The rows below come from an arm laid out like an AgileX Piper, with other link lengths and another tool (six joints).
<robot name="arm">
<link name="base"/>
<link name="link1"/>
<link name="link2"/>
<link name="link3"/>
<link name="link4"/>
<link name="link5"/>
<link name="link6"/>
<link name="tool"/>
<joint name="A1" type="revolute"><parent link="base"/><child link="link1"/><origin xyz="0 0 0.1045"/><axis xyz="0 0 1"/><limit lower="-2.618" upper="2.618"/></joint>
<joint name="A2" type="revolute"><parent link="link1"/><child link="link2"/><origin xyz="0 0 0" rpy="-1.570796 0 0"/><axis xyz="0 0 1"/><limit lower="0" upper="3.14"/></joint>
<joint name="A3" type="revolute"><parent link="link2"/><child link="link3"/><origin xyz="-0.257 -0.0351 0"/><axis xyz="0 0 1"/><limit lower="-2.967" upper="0"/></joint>
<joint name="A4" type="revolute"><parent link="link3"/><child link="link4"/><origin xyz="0.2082 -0.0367 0" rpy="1.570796 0 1.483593"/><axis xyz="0 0 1"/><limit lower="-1.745" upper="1.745"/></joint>
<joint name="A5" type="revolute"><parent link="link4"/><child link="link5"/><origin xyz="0 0 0" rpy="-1.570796 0 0"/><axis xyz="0 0 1"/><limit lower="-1.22" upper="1.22"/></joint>
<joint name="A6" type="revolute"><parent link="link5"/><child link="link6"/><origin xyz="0 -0.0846 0" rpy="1.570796 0 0"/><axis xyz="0 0 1"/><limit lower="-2.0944" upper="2.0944"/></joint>
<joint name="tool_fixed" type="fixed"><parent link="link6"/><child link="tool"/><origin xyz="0.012 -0.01 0.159" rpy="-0.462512 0 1.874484"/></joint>
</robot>
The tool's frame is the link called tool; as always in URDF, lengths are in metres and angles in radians.
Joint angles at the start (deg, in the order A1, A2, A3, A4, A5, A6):
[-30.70 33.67 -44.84 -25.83 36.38 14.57]
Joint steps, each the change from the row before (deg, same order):
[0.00 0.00 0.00 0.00 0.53 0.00]
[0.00 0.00 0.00 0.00 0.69 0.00]
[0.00 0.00 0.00 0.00 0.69 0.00]
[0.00 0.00 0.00 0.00 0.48 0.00]
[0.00 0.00 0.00 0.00 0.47 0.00]
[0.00 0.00 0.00 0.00 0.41 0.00]
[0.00 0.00 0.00 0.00 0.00 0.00]
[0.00 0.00 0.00 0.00 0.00 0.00]
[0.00 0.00 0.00 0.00 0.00 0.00]
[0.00 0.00 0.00 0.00 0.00 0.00]
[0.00 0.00 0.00 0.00 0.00 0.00]
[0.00 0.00 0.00 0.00 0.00 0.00]
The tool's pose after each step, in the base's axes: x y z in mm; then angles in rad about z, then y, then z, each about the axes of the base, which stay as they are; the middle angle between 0 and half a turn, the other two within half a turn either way. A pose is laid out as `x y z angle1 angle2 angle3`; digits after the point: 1 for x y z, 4 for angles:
151.3 -176.7 270.9 1.6718 1.4117 -0.8605
149.7 -176.9 268.5 1.6696 1.4225 -0.8652
148.1 -177.0 266.0 1.6675 1.4332 -0.8699
147.0 -177.1 264.3 1.6659 1.4406 -0.8732
145.9 -177.2 262.7 1.6644 1.4479 -0.8765
144.9 -177.3 261.2 1.6631 1.4543 -0.8793
144.9 -177.3 261.2 1.6631 1.4543 -0.8793
144.9 -177.3 261.2 1.6631 1.4543 -0.8793
144.9 -177.3 261.2 1.6631 1.4543 -0.8793
144.9 -177.3 261.2 1.6631 1.4543 -0.8793
144.9 -177.3 261.2 1.6631 1.4543 -0.8793
144.9 -177.3 261.2 1.6631 1.4543 -0.8793

